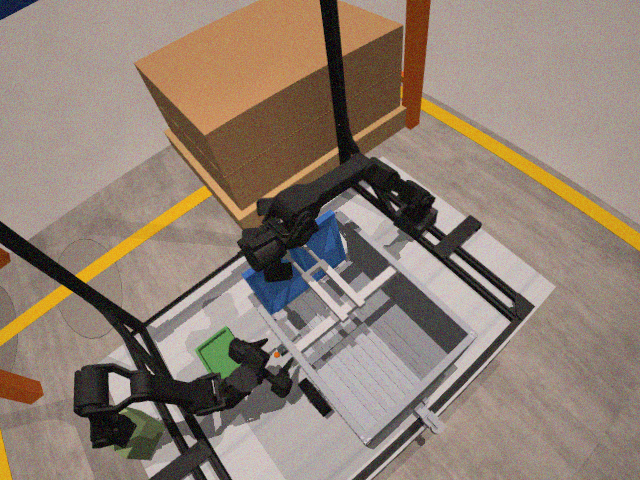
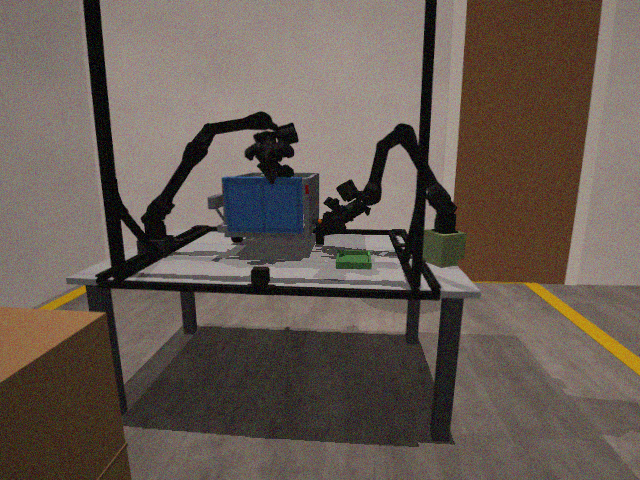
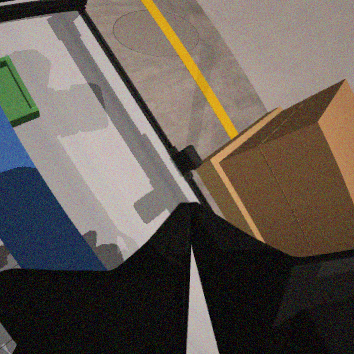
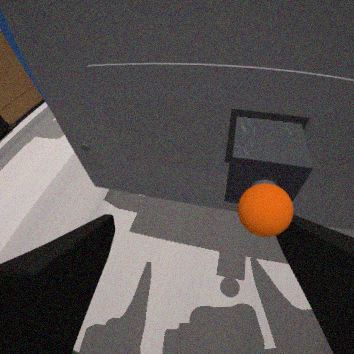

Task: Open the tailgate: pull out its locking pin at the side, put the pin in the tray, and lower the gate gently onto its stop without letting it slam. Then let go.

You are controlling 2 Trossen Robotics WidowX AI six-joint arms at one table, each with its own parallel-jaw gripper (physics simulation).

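Pixels of known places: left gripper, fingertip midpoint: [image 2: 272, 183] [image 3: 187, 210]; right gripper, fingertip midpoint: [image 2: 315, 233] [image 4: 194, 221]; left arm's base at its link origin: [image 1: 416, 211] [image 2: 155, 237]; right arm's base at its link origin: [image 1: 121, 430] [image 2: 444, 231].
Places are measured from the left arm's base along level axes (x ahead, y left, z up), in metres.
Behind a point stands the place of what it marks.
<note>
The blue tailgate [image 1: 328, 243] {x 0.319, y -0.059, z 0.141 m} [image 2: 263, 205] {x 0.412, y -0.084, z 0.130 m} [image 3: 31, 218] {x 0.490, y -0.098, z 0.225 m} stands upright at the end of the grey truck bed [image 1: 358, 381] {x 0.512, y 0.215, z 0.034 m} [image 2: 311, 200] {x 0.575, y 0.009, z 0.135 m}. My left gripper [image 1: 277, 272] [image 2: 274, 175] {x 0.450, y -0.149, z 0.210 m} [image 3: 187, 210] {x 0.450, y -0.149, z 0.210 m} is shut and empty, at the gate's top edge. The locking pin, with its orange ball knob [image 1: 276, 354] {x 0.606, y 0.028, z 0.062 m} [image 4: 265, 209] {x 0.609, y 0.025, z 0.062 m}, sits in a dark bracket on the bed's grey side wall. My right gripper [image 1: 274, 352] {x 0.588, y 0.005, z 0.012 m} [image 2: 324, 223] [image 4: 194, 221] {x 0.588, y 0.005, z 0.012 m} is open around the knob, which lies close to one finger. The green tray [image 1: 215, 354] {x 0.732, y -0.146, z -0.055 m} [image 2: 353, 259] {x 0.720, y -0.107, z -0.055 m} [image 3: 14, 95] {x 0.702, y -0.170, z -0.055 m} lies empty on the table beside the right gripper.
A black frame [image 1: 485, 281] {x 0.023, y 0.294, z -0.057 m} [image 2: 270, 290] {x 0.460, y -0.371, z -0.069 m} rims the white table [image 1: 294, 443] {x 0.730, y 0.190, z -0.062 m}. A green block [image 1: 142, 433] {x 0.992, y -0.079, z 0.033 m} [image 2: 444, 248] {x 1.010, y -0.179, z 0.002 m} sits at the right arm's base. A large cardboard box [image 1: 270, 86] [image 3: 298, 182] on a pallet and an orange post [image 1: 415, 62] stand beyond the table.
</note>
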